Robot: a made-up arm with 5 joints. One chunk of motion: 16 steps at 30 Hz.
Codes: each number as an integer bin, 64 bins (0 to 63) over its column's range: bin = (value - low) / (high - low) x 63, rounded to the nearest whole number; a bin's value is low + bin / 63 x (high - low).
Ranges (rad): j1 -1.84..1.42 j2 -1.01..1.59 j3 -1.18..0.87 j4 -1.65..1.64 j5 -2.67..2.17
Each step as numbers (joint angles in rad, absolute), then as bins.
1 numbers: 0.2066 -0.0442 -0.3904 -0.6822 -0.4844
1 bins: 40 23 24 19 28
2 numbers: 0.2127 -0.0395 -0.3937 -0.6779 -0.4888
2 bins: 40 24 24 19 28
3 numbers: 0.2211 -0.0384 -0.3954 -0.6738 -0.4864
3 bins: 40 24 24 19 28
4 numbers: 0.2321 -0.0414 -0.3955 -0.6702 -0.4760
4 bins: 40 23 24 19 29
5 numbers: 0.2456 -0.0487 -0.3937 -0.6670 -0.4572
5 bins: 40 23 24 19 29
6 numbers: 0.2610 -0.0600 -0.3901 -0.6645 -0.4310
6 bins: 41 23 24 19 29
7 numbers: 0.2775 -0.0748 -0.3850 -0.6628 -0.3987
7 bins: 41 23 24 19 30
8 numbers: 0.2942 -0.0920 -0.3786 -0.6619 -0.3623
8 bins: 41 22 25 19 30
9 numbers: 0.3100 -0.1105 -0.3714 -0.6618 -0.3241
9 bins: 42 22 25 19 31
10 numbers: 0.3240 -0.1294 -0.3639 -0.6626 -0.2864
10 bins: 42 21 25 19 31
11 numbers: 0.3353 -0.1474 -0.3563 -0.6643 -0.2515
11 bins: 42 21 25 19 31
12 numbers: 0.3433 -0.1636 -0.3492 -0.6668 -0.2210
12 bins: 42 21 26 19 32
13 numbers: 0.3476 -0.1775 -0.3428 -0.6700 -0.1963
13 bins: 42 20 26 19 32
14 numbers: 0.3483 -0.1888 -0.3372 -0.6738 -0.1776
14 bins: 42 20 26 19 32
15 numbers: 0.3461 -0.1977 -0.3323 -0.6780 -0.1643
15 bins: 42 20 26 19 33
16 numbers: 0.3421 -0.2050 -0.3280 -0.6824 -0.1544
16 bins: 42 20 26 19 33
